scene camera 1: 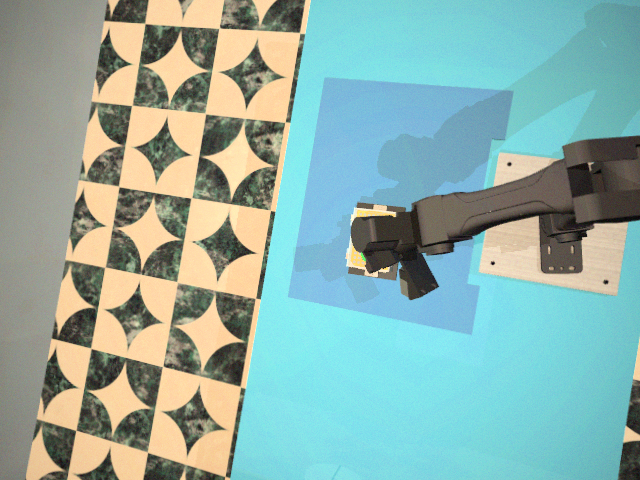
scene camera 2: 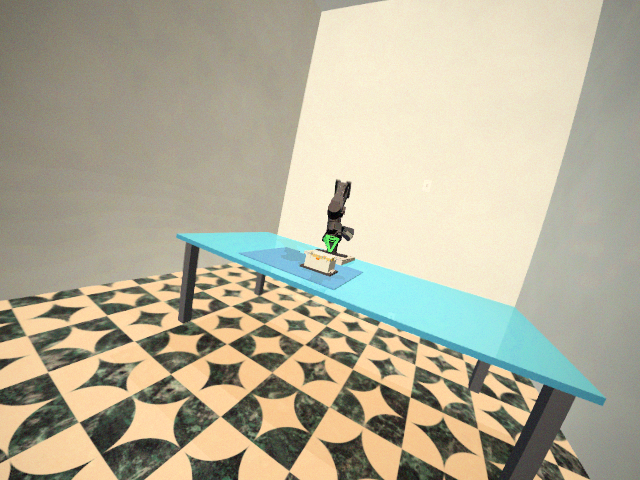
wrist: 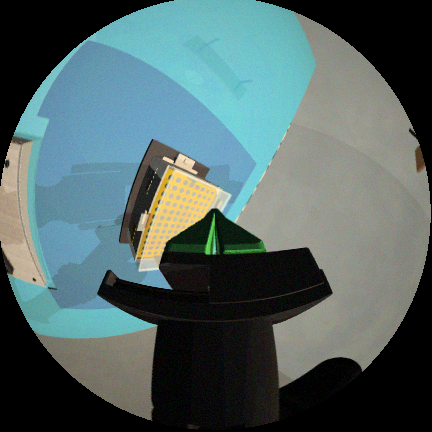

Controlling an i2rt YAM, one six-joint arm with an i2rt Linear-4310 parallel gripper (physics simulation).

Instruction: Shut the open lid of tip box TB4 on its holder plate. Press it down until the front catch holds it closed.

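Pixels of known places: gripper, fingertip midpoint: [scene camera 1: 363,257] [scene camera 2: 329,252] [wrist: 214,213]; arm's base at its link origin: [scene camera 1: 558,221] [scene camera 2: 331,253].
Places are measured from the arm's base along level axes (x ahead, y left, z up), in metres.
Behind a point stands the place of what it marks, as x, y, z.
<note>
Tip box TB4 [scene camera 1: 354,246] [scene camera 2: 319,262] @[0.398, 0.035, 0.029] stands on its dark holder plate [scene camera 1: 390,275] @[0.324, 0.103, -0.008] [wrist: 161,150] @[0.329, 0.102, -0.007]. Its yellow tip rack [wrist: 182,200] shows through the clear lid [wrist: 225,193] @[0.392, 0.081, 0.062], which lies over the box top in the wrist view. A small gap under the lid and the state of the front catch cannot be made out. My gripper [scene camera 1: 363,256] @[0.366, 0.065, 0.079] [scene camera 2: 330,251] @[0.366, 0.065, 0.079] [wrist: 214,213] @[0.366, 0.065, 0.079] is shut and empty, its green fingertips pointing down close above the box top. In the wrist view the tips overlap the lid's edge on the side away from the arm's base. Contact is unclear.
The box and plate stand on a blue mat [scene camera 1: 351,118] @[0.405, -0.243, -0.015] [scene camera 2: 268,253] @[0.332, -0.254, -0.015] [wrist: 95,90] @[0.222, 0.155, -0.015] on the turquoise table [scene camera 1: 361,387] @[0.393, 0.342, -0.018] [scene camera 2: 439,310] @[0.437, 0.557, -0.019]. The arm's pale wooden base board [scene camera 1: 516,258] @[0.078, 0.070, 0.008] [wrist: 15,210] is beside the mat. The table edge is beyond the box.
</note>
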